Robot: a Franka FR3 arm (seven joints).
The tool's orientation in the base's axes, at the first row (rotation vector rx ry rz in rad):
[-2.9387 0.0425 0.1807]
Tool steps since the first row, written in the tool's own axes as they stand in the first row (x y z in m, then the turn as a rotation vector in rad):
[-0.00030 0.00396 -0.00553 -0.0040 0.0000 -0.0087]
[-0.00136 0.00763 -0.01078 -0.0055 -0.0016 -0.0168]
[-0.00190 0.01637 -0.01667 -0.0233 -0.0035 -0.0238]
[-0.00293 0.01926 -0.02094 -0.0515 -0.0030 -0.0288]
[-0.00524 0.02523 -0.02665 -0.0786 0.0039 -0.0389]
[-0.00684 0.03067 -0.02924 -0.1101 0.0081 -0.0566]
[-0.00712 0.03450 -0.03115 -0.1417 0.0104 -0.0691]
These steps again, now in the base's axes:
[0.00020 -0.00497 0.00465 -0.0029 -0.0016 0.0090]
[-0.00038 -0.00958 0.00918 -0.0034 -0.0017 0.0173]
[-0.00057 -0.01930 0.01329 -0.0202 -0.0009 0.0267]
[-0.00121 -0.02296 0.01701 -0.0476 -0.0019 0.0350]
[-0.00306 -0.02990 0.02170 -0.0735 -0.0102 0.0469]
[-0.00457 -0.03571 0.02337 -0.1029 -0.0173 0.0672]
[-0.00477 -0.03984 0.02452 -0.1328 -0.0215 0.0828]

